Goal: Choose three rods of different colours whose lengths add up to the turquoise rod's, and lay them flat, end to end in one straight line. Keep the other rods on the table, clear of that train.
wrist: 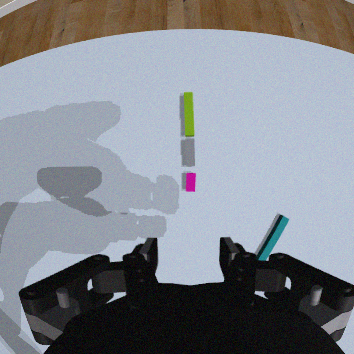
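A lime green rod lies flat, lengthwise up the view. Below it in the view lies a shorter grey rod, in line with it, with a narrow gap between their ends. A short magenta rod lies below the grey one, roughly in the same line, with a wider gap. A turquoise rod lies slanted at the lower right, its lower end partly hidden by the right finger. My gripper is open with nothing between its fingers, above the table and nearer the bottom of the view than the magenta rod.
The pale table top has a curved far edge, with wooden floor beyond it. The arm's shadow falls over the left side of the table and reaches close to the magenta rod.
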